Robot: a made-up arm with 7 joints. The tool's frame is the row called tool.
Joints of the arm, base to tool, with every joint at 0 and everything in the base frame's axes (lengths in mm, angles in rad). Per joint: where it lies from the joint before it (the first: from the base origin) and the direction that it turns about. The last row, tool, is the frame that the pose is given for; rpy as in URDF.
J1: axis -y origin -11 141 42
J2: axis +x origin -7 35 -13
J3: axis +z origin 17 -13 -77
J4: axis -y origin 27 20 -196
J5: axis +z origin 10 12 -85
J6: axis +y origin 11 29 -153
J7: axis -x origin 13 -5 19
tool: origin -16 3 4 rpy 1.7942 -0.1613 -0.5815
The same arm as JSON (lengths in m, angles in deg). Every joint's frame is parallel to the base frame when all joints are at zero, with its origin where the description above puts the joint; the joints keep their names.
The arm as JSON. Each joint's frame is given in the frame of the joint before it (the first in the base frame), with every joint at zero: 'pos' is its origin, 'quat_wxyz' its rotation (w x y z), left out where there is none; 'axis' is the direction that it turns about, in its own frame. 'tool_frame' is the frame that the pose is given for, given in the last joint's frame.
{"length_unit": "m", "angle_unit": "deg", "joints": [
  {"joint": "J1", "pos": [-0.011, 0.141, 0.042], "axis": [0.0, -1.0, 0.0]},
  {"joint": "J2", "pos": [-0.007, 0.035, -0.013], "axis": [1.0, 0.0, 0.0]},
  {"joint": "J3", "pos": [0.017, -0.013, -0.077], "axis": [0.0, 0.0, 1.0]},
  {"joint": "J4", "pos": [0.027, 0.02, -0.196], "axis": [0.0, -1.0, 0.0]},
  {"joint": "J5", "pos": [0.01, 0.012, -0.085], "axis": [0.0, 0.0, 1.0]},
  {"joint": "J6", "pos": [0.011, 0.029, -0.153], "axis": [0.0, 1.0, 0.0]},
  {"joint": "J7", "pos": [0.013, -0.005, 0.019], "axis": [-1.0, 0.0, 0.0]}
], "tool_frame": {"pos": [-0.016, 0.003, 0.004], "quat_wxyz": [0.613801, 0.731878, -0.271463, -0.117948]}}

